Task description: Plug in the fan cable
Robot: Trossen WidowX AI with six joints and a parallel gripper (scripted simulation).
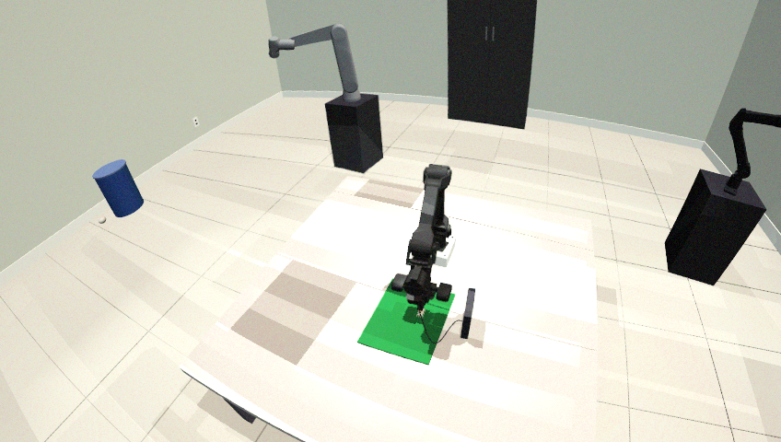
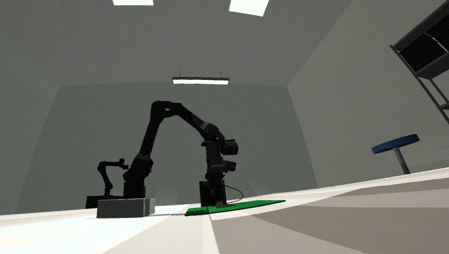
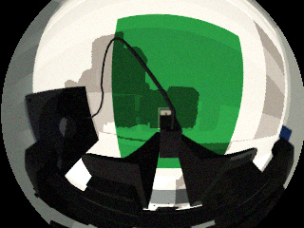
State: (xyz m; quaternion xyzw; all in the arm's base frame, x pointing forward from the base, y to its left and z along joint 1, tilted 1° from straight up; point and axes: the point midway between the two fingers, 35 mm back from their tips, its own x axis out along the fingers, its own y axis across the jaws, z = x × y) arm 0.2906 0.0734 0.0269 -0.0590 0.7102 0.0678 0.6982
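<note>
My gripper tip is 50 mm above the white four-pin header. The rest, counted from my gripper tip: black plug 10 mm ahead, 10 mm above; fan 150 mm to the left, 20 mm behind, 10 mm above; green board 60 mm below, 40 mm ahead, 30 mm to the right.
</note>
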